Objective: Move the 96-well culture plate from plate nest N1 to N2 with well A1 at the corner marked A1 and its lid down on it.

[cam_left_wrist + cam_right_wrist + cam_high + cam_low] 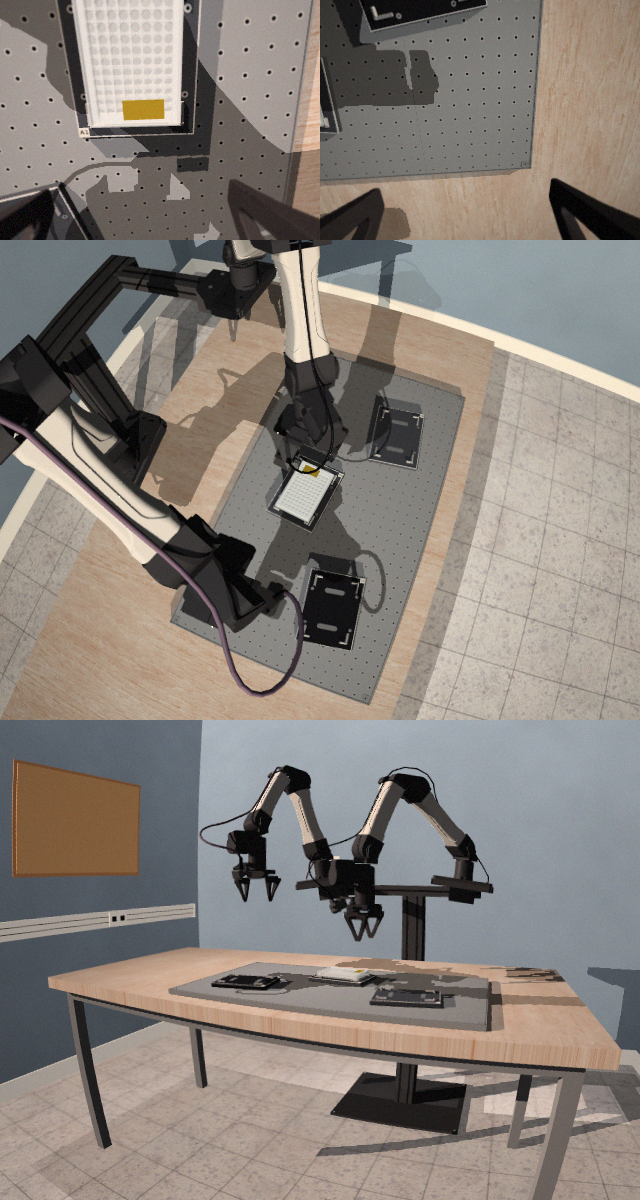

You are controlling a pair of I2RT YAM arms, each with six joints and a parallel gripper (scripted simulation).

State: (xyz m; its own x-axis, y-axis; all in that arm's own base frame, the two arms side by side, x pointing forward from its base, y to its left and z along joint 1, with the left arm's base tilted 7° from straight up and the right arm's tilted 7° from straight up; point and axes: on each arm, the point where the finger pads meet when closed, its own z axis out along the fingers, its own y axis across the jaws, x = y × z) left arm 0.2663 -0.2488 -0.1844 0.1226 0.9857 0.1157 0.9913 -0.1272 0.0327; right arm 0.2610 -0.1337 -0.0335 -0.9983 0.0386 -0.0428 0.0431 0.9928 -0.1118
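My left hand is 110 mm above the 96-well plate and 60 mm to the left of it. From my left hand the other things lie so: perforated board 140 mm below, 70 mm ahead, 50 mm to the right; then A1 mark 120 mm below, 60 mm ahead, 10 mm to the left.
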